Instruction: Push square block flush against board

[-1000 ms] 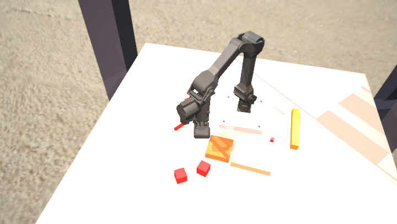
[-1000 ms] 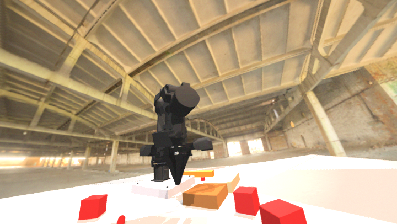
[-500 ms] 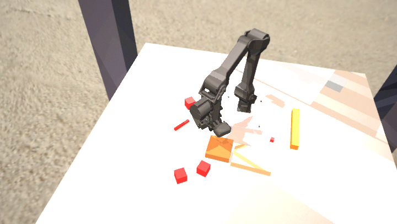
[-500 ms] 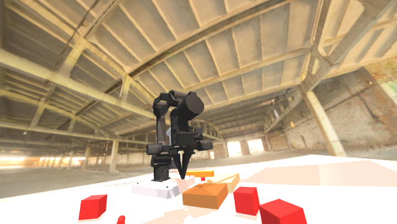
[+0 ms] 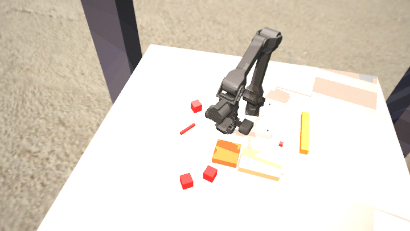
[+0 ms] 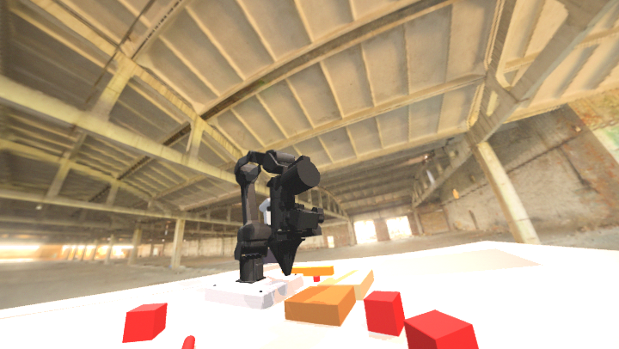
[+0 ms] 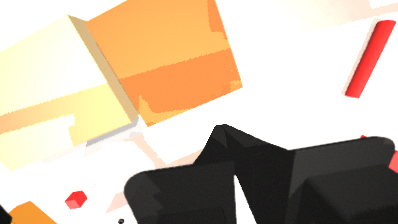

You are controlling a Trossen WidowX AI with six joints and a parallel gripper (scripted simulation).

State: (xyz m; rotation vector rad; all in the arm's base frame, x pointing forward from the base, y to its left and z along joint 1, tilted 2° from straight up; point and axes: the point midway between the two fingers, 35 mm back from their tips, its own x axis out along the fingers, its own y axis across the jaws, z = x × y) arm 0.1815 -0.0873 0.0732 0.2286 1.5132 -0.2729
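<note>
The square block lies 60 mm ahead of my gripper tip, 50 mm below it and 10 mm to the left of it. From my gripper tip the other things lie so: red rod: 180 mm to the right, 60 mm below, 30 mm behind; then small red cube: 230 mm to the left, 60 mm below, 40 mm behind; then long yellow bar: 330 mm to the left, 120 mm behind, 50 mm below.
</note>
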